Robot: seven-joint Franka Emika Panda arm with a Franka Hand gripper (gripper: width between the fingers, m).
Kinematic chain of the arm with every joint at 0, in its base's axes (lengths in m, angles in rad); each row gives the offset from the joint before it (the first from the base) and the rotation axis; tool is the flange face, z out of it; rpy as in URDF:
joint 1: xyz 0 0 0.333 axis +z
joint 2: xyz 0 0 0 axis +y
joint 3: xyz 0 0 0.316 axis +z
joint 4: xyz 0.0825 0 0 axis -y
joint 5: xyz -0.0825 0 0.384 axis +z
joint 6: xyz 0 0 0 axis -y
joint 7: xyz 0.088 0 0 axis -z
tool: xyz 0 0 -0.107 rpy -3.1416 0 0
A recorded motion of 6 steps. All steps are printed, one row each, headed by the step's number.
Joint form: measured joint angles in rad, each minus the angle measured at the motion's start. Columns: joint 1, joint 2, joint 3, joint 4, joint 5, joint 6, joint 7.
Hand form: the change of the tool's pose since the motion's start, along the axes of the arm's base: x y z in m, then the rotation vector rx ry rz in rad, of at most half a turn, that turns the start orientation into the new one. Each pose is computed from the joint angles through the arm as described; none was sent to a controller.
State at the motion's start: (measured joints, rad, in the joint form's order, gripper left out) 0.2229 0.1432 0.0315 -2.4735 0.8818 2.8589 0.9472
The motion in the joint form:
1: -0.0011 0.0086 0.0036 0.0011 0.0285 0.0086 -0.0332
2: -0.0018 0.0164 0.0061 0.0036 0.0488 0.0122 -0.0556
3: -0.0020 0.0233 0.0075 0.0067 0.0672 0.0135 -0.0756
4: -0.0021 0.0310 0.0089 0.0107 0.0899 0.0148 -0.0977
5: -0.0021 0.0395 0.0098 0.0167 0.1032 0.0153 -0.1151
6: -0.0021 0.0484 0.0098 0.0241 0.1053 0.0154 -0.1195
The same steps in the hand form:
1: -0.0007 -0.0008 -0.0037 -0.0004 -0.0053 0.0049
2: -0.0010 -0.0010 -0.0067 0.0007 -0.0068 0.0081
3: -0.0010 -0.0011 -0.0093 0.0029 -0.0076 0.0110
4: -0.0009 -0.0013 -0.0120 0.0064 -0.0085 0.0121
5: 0.0001 -0.0011 -0.0143 0.0076 -0.0099 0.0170
6: 0.0020 -0.0006 -0.0162 0.0073 -0.0095 0.0191

